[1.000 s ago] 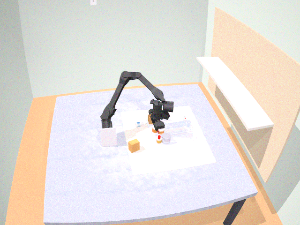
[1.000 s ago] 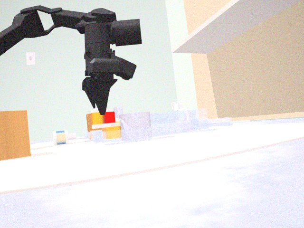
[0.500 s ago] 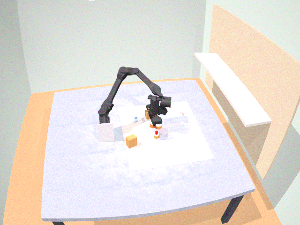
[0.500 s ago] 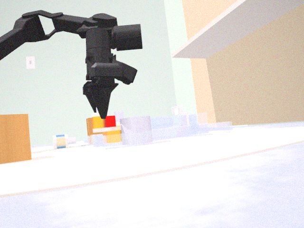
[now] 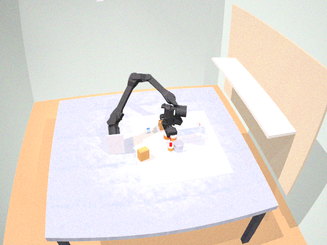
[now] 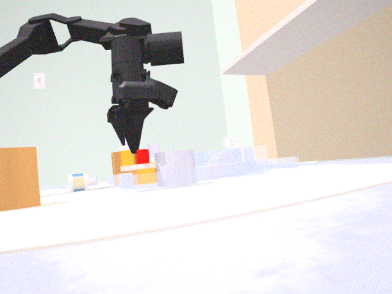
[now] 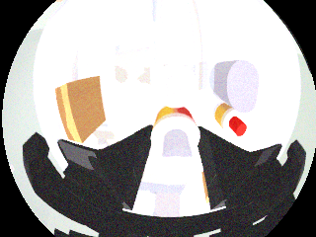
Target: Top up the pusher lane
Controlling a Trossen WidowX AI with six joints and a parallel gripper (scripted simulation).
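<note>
The grey cylinder lies 7 cm to the right of my gripper tip, 6 cm ahead of it and 3 cm below it. Round my gripper tip: see-through sprung lane (14 cm ahead, 4 cm to the left, 4 cm below); wall shelf (51 cm ahead, 31 cm above, 1 cm to the left).
</note>
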